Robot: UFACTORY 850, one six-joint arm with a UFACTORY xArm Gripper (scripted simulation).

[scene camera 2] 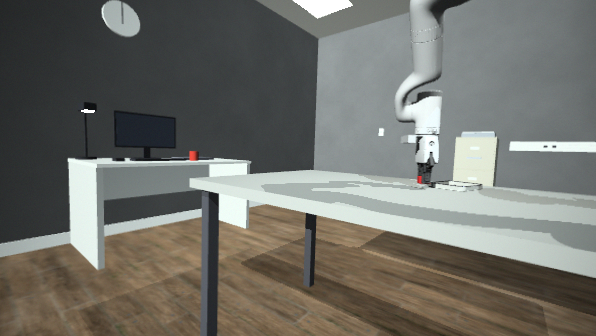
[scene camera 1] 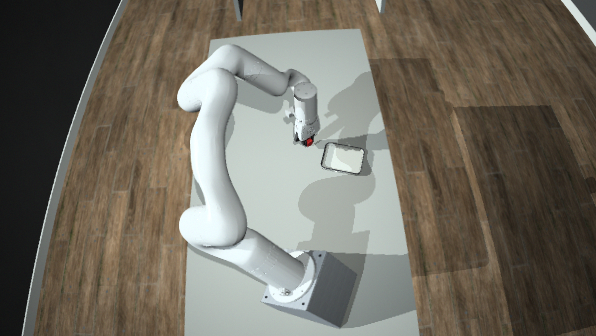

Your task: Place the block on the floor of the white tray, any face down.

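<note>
White tray (scene camera 1: 340, 158) visible.
</note>
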